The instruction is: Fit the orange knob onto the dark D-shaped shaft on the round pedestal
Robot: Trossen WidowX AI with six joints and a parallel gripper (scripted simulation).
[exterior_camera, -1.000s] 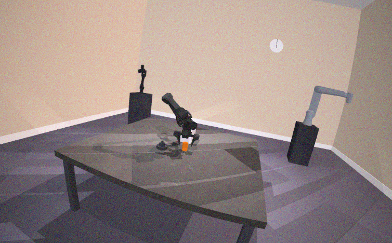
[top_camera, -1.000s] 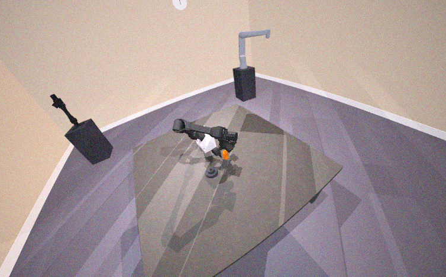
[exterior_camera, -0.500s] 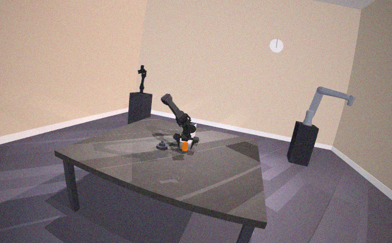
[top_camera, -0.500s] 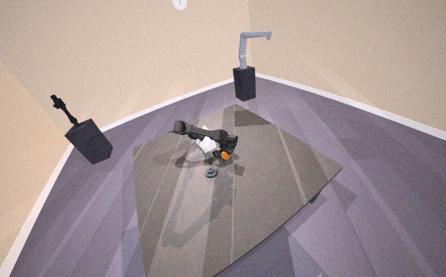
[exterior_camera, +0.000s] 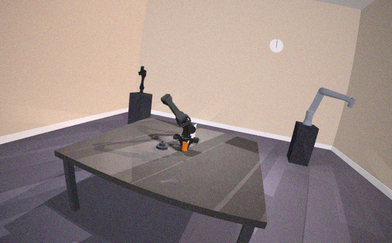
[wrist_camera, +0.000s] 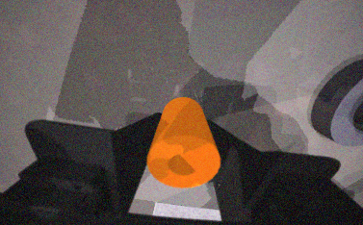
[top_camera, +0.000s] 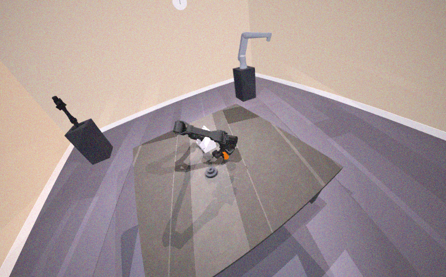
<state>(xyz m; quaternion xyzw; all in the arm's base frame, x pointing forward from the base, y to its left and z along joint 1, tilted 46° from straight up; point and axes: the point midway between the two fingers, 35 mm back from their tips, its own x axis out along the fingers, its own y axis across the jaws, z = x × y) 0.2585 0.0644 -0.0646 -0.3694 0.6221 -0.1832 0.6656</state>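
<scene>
My gripper tip is 8 cm short of the round pedestal, 15 cm to the left of it and 2 cm below it. Round my gripper tip: orange knob 2 cm above.
</scene>
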